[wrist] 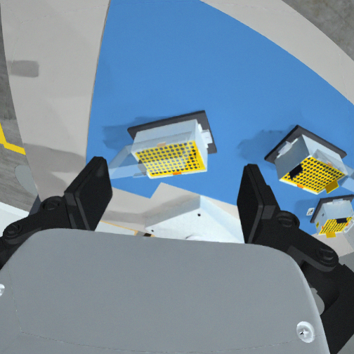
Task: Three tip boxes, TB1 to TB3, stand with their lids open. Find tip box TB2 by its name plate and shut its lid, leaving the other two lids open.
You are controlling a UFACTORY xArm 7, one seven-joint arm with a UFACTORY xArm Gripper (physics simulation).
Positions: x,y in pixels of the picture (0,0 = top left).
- my gripper: 173,179
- blue mat: 150,67
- tip box: 197,122
